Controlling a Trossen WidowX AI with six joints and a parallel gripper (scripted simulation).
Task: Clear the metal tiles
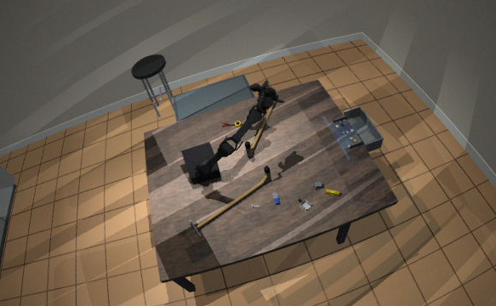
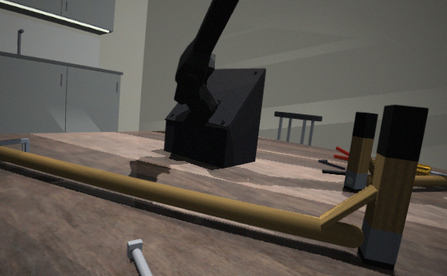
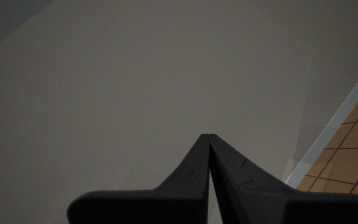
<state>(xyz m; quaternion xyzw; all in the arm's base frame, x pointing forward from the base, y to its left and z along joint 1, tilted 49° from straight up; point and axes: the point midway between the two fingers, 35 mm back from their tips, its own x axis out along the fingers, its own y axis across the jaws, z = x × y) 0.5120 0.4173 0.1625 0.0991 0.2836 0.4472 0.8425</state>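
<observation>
Right now my gripper tip is 14 cm past the blue piece, 50 cm to the left of it and 53 cm above it. Round my gripper tip: yellow screwdriver 10 cm behind, 23 cm to the left, 52 cm below; yellow tape ring 22 cm behind, 22 cm to the left, 53 cm below; red-handled tool 29 cm behind, 24 cm to the left, 52 cm below.
</observation>
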